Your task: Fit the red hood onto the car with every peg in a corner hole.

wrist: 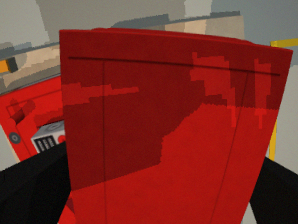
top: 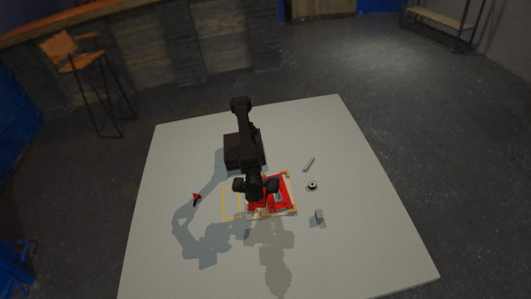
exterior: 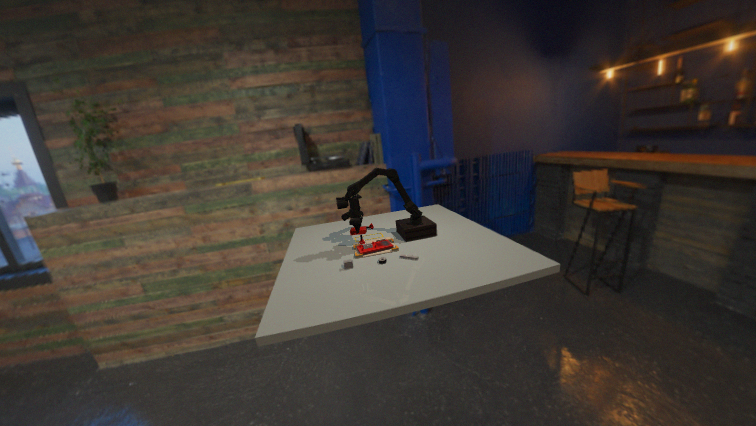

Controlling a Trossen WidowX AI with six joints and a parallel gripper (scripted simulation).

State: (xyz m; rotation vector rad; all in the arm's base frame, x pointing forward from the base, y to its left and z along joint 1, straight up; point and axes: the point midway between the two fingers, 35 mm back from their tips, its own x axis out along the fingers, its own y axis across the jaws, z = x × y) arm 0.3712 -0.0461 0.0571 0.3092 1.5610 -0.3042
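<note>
Right now my gripper tip is 2 cm past the grey engine block, 9 cm to the right of it and 8 cm above it. The rest, counted from my gripper tip: red hood (1 cm above); then black wheel (4 cm behind, 27 cm to the left, 10 cm below); then tan jig board (6 cm behind, 7 cm to the left, 9 cm below).
</note>
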